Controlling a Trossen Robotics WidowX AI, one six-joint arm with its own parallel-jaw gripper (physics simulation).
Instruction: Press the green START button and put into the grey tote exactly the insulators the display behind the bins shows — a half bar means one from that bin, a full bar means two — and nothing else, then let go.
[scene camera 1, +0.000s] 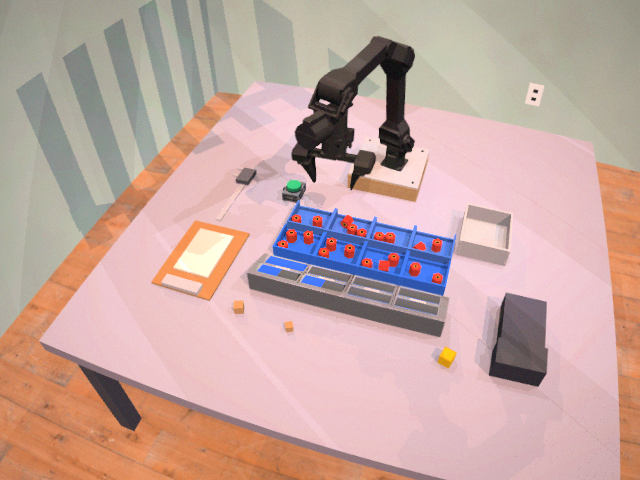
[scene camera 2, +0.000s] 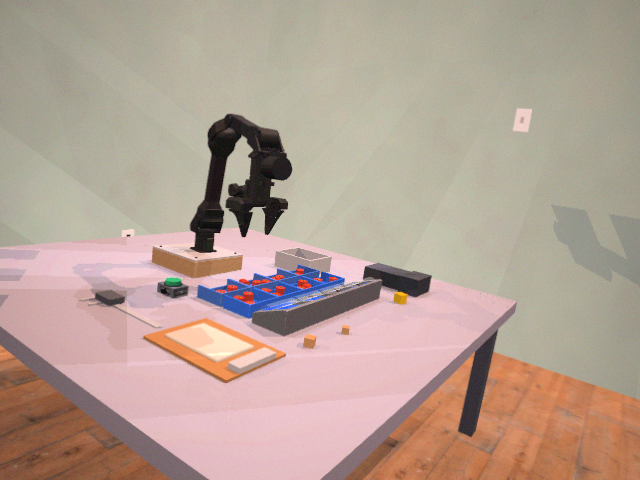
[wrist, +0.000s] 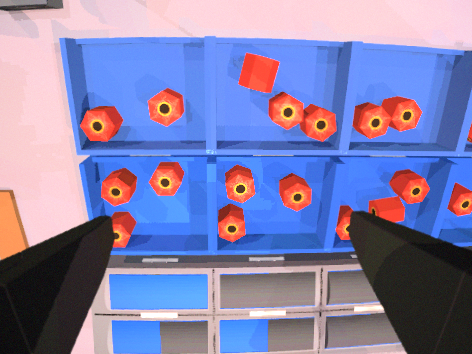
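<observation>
The green START button (scene camera 1: 293, 185) (scene camera 2: 173, 281) stands left of the arm base. The blue bins (scene camera 1: 310, 259) (scene camera 2: 237, 307) (wrist: 211, 100) form two rows of four and hold red insulators (scene camera 1: 317, 221) (scene camera 2: 279, 290) (wrist: 166, 107); the back-left bin holds two, the front-left and front second bins three each. The display (scene camera 1: 346, 305) (scene camera 2: 330, 310) (wrist: 213, 300) shows a full blue bar upper left, half bars lower left and lower second; the others are grey. The grey tote (scene camera 1: 483, 253) (scene camera 2: 289, 259) shows no insulator inside. My gripper (scene camera 1: 333, 183) (scene camera 2: 255, 235) (wrist: 233, 225) is open and empty, high above the table.
A black block (scene camera 1: 522, 330) (scene camera 2: 395, 279) and a yellow cube (scene camera 1: 447, 357) (scene camera 2: 400, 297) are at the right. Two small orange cubes (scene camera 1: 238, 307) (scene camera 1: 288, 326) lie before the display. An orange clipboard (scene camera 1: 235, 242) and a dark grey box (scene camera 1: 246, 176) lie left.
</observation>
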